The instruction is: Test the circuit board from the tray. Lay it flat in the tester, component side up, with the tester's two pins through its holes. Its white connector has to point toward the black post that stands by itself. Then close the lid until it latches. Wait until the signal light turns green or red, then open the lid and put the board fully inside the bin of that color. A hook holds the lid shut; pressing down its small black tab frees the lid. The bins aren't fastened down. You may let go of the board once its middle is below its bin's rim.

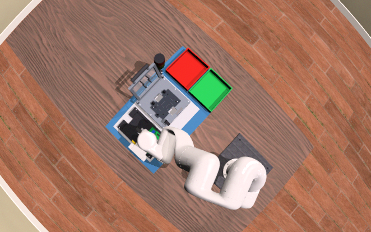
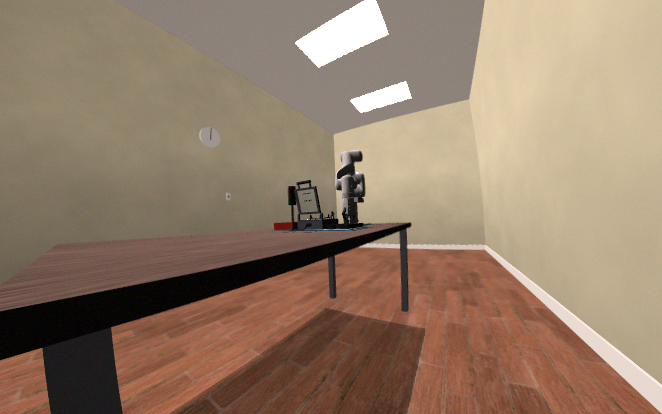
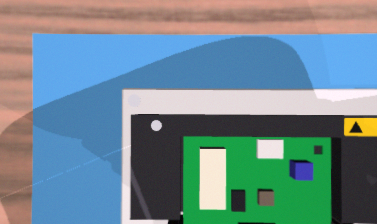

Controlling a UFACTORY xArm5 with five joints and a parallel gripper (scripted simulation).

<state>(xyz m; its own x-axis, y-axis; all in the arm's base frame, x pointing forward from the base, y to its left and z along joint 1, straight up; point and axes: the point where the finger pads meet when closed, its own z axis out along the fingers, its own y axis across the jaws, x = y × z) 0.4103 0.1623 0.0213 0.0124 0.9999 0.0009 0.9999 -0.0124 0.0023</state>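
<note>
Now: hand right at the green circuit board. The rest, counted from my hand: green bin: 5 cm behind, 37 cm to the right, 1 cm below; tester lid: 18 cm ahead, 17 cm to the right, 16 cm above; red bin: 10 cm ahead, 37 cm to the right, 1 cm below.
</note>
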